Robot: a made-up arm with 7 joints.
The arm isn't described. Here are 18 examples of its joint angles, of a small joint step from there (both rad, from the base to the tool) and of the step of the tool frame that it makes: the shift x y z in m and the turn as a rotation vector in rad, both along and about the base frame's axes.
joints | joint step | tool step
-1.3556 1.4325 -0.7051 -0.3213 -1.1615 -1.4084 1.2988 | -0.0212 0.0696 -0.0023 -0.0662 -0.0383 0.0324 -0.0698 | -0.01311 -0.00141 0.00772 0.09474 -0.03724 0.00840
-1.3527 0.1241 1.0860 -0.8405 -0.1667 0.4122 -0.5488 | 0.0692 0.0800 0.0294 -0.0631 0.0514 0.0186 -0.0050 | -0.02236 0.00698 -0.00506 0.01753 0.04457 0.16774
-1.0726 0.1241 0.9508 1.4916 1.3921 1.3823 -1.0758 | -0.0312 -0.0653 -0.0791 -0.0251 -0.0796 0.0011 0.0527 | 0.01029 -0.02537 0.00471 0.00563 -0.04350 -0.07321
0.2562 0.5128 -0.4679 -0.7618 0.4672 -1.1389 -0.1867 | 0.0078 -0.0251 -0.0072 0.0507 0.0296 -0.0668 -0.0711 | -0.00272 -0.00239 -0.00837 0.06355 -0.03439 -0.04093
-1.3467 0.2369 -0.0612 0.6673 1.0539 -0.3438 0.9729 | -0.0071 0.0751 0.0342 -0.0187 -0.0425 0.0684 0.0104 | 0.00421 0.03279 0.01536 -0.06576 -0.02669 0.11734
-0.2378 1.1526 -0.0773 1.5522 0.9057 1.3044 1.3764 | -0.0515 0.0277 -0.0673 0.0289 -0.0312 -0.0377 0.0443 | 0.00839 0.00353 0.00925 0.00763 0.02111 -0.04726
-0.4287 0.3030 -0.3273 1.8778 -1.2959 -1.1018 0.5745 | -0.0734 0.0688 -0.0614 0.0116 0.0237 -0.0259 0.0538 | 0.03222 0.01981 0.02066 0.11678 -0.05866 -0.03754
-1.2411 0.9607 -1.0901 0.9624 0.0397 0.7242 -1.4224 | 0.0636 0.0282 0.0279 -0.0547 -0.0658 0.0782 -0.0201 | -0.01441 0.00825 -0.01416 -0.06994 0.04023 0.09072
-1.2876 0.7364 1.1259 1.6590 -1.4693 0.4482 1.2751 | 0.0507 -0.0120 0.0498 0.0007 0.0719 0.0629 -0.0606 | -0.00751 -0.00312 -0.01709 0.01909 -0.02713 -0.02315
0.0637 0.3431 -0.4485 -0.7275 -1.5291 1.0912 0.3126 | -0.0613 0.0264 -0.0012 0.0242 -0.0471 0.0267 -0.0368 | 0.00706 0.00154 0.00079 -0.02958 -0.00894 -0.07186
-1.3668 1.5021 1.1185 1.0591 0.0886 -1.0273 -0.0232 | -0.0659 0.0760 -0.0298 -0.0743 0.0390 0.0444 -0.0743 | -0.03404 -0.01145 0.02269 0.07767 0.03462 0.10025
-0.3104 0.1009 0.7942 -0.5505 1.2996 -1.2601 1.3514 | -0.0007 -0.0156 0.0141 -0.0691 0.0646 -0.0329 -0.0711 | -0.00493 -0.00518 0.00368 0.11688 0.03918 0.06646
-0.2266 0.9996 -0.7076 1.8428 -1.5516 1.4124 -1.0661 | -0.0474 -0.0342 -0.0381 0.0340 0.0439 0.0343 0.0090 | 0.00731 -0.00678 -0.00429 -0.04191 0.05592 -0.00767
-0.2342 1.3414 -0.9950 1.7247 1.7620 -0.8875 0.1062 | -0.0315 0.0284 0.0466 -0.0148 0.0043 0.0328 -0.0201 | 0.00930 0.00362 0.00479 0.03477 -0.06121 -0.03380
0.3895 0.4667 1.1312 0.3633 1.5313 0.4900 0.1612 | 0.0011 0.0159 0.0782 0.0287 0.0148 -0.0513 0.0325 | -0.01141 0.00558 0.00943 0.03003 0.00075 0.00538
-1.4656 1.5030 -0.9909 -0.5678 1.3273 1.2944 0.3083 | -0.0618 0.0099 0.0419 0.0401 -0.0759 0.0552 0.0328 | -0.00412 0.00961 0.02135 -0.09712 -0.09807 0.01615
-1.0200 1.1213 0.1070 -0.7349 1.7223 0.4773 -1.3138 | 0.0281 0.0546 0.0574 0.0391 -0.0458 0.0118 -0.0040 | -0.00071 0.01177 0.00795 -0.02854 0.01410 0.04479
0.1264 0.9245 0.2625 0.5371 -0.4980 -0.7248 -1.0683 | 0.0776 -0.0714 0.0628 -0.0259 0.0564 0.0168 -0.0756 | -0.02473 -0.00182 -0.01423 -0.01194 0.09542 -0.01439
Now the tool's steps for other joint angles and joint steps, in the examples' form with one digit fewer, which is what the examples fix.
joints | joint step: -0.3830 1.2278 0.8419 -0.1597 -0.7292 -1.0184 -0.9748 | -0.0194 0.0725 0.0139 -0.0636 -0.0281 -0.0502 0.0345
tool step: -0.0141 -0.0195 0.0153 0.0956 -0.1092 -0.0800
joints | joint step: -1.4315 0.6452 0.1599 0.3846 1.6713 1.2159 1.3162 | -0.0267 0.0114 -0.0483 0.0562 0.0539 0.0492 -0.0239
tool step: 0.0021 -0.0047 0.0034 0.0128 0.0222 0.0597
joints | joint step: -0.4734 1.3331 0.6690 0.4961 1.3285 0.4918 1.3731 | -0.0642 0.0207 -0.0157 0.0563 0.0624 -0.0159 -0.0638
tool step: -0.0004 0.0030 0.0080 -0.0453 0.0204 0.0519
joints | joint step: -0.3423 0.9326 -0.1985 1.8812 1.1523 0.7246 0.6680 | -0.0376 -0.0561 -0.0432 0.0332 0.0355 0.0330 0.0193
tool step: 0.0097 -0.0108 -0.0135 -0.0197 0.0623 -0.0537
